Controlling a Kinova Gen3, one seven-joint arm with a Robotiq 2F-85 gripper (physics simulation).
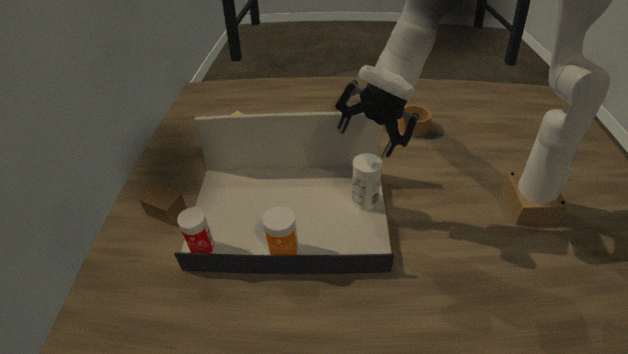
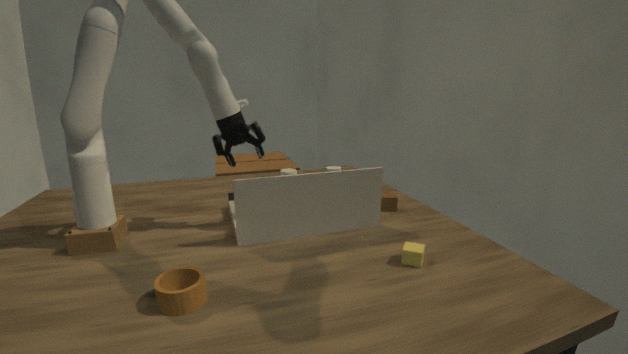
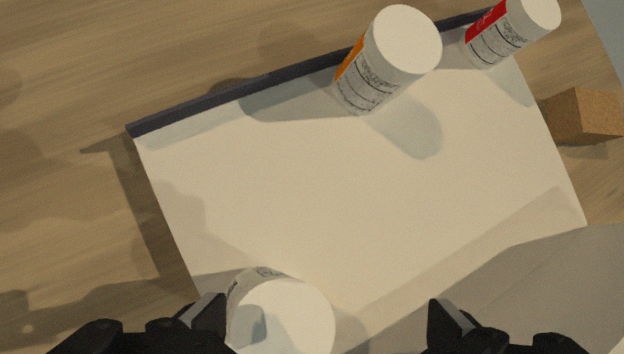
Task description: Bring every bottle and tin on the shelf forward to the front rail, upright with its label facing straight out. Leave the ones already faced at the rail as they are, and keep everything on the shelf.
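Frame: origin at the arm's base, x down, y left, z ahead, level; metres.
Where they show: gripper, fingertip midpoint: (image 1: 362, 143) (image 2: 247, 162) (image 3: 326, 319); arm's base, origin of the base link: (image 1: 536, 190) (image 2: 99, 223).
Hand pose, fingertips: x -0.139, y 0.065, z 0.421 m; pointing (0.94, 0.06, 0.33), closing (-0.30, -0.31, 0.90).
Each offset is from my fingertips to the top centre of the thing. "pt": to the spot under its first point.
A white-capped bottle with a red label @[dx +0.070, dy +0.166, dz +0.303 m] (image 1: 196, 234) (image 3: 510, 36) and one with an orange label @[pt dx +0.076, dy +0.173, dz +0.126 m] (image 1: 281, 233) (image 3: 389, 61) stand upright at the dark front rail @[pt dx +0.165, dy +0.163, dz +0.022 m] (image 1: 340, 264) (image 3: 230, 95), coloured labels facing out. A white bottle @[dx +0.057, dy -0.015, dz -0.012 m] (image 1: 366, 182) (image 3: 284, 320) stands upright near the back right of the shelf (image 1: 250, 200) (image 3: 325, 200); black print shows on its front-facing side, no coloured label visible. My gripper (image 1: 364, 143) (image 2: 247, 161) (image 3: 326, 319) is open and empty, above and slightly behind this bottle.
The tall back panel @[pt dx +0.097, dy -0.104, dz +0.181 m] (image 1: 285, 145) (image 2: 310, 210) stands below my gripper's height. A brown block @[dx +0.147, dy +0.053, dz +0.456 m] (image 1: 162, 202) (image 2: 389, 202) (image 3: 590, 117) lies left of the shelf. An orange bowl @[dx +0.147, dy -0.365, dz -0.139 m] (image 1: 420, 120) (image 2: 181, 295) and a yellow cube @[dx +0.159, dy -0.307, dz +0.383 m] (image 1: 237, 114) (image 2: 413, 255) are behind it.
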